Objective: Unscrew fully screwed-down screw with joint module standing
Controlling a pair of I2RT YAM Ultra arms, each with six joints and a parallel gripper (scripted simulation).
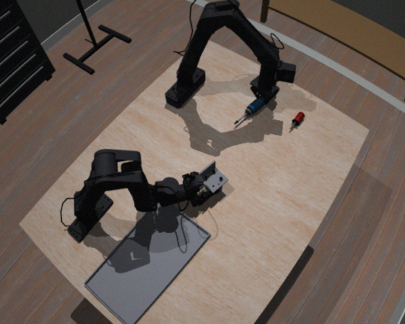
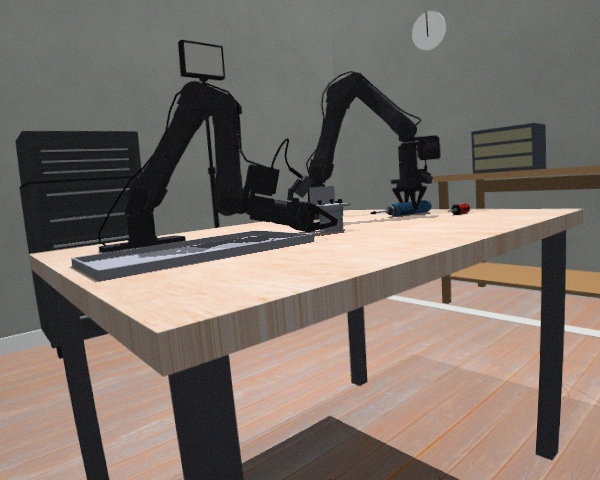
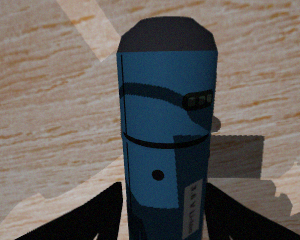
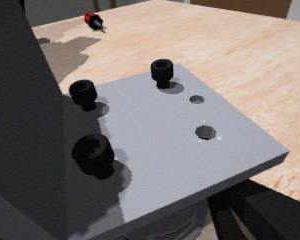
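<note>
The grey bracket is 5 cm above my right hand. Also, from my right hand: shallow grey tray: 35 cm to the right, 5 cm behind, 2 cm below; small red-handled screwdriver: 41 cm to the left, 15 cm ahead, 1 cm below.
</note>
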